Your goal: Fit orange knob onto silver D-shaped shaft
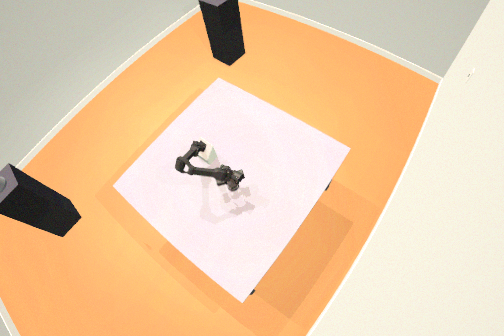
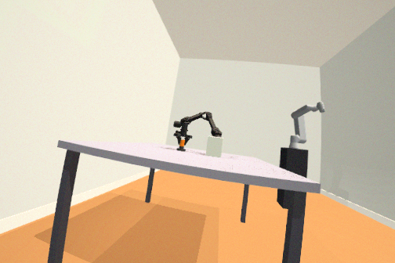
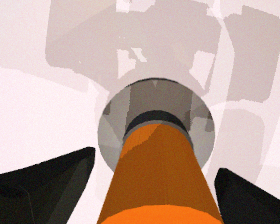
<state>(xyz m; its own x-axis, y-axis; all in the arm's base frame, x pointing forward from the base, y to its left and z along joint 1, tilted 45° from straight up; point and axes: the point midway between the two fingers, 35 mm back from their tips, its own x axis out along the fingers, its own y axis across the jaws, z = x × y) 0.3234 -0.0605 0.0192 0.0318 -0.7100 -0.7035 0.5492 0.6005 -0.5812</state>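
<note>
Right now my gripper tip is 30 mm below the orange knob. From my gripper tip the other things lie so: silver shaft: 20 mm below.
</note>
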